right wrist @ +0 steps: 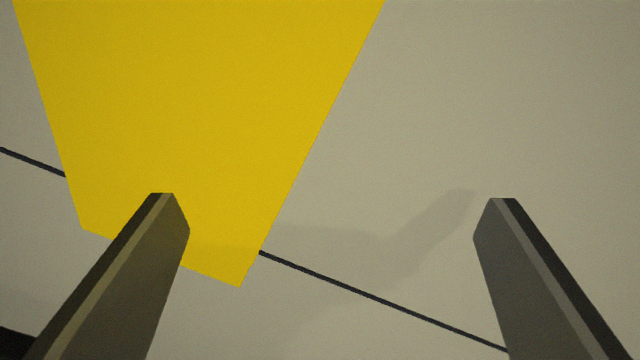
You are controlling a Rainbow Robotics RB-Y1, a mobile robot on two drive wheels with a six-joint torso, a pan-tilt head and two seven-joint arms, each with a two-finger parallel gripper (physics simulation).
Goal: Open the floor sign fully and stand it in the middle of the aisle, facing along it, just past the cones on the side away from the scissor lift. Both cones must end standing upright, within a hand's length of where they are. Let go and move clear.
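Seen in the pictures: right gripper, fingertip midpoint: (328, 214); robot's base, origin of the base link: (163, 339).
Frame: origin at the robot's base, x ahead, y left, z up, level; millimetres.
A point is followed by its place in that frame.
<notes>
A flat yellow panel of the floor sign (200, 100) {x 350, y -39, z 33 mm} fills the upper left of the right wrist view and narrows to a short edge below. Its upper part runs out of the frame, so how far the sign is open cannot be told. My right gripper (328, 214) {x 316, y -82, z 24 mm} is open with nothing between its fingers. Its left finger overlaps the panel's lower end in the picture; its right finger is well to the right of the panel. Whether the left finger touches the panel cannot be told. The cones, the scissor lift and my left gripper do not show.
The pale floor (475, 100) {x 361, y -108, z 1 mm} lies behind the panel and the fingers. A thin dark line (380, 299) {x 235, y -137, z 2 mm} crosses it diagonally and passes behind the panel. A soft shadow (425, 235) {x 298, y -129, z 1 mm} lies on the floor between the fingers. A black shape (12, 342) {x 64, y 92, z 49 mm} shows at the lower left corner.
</notes>
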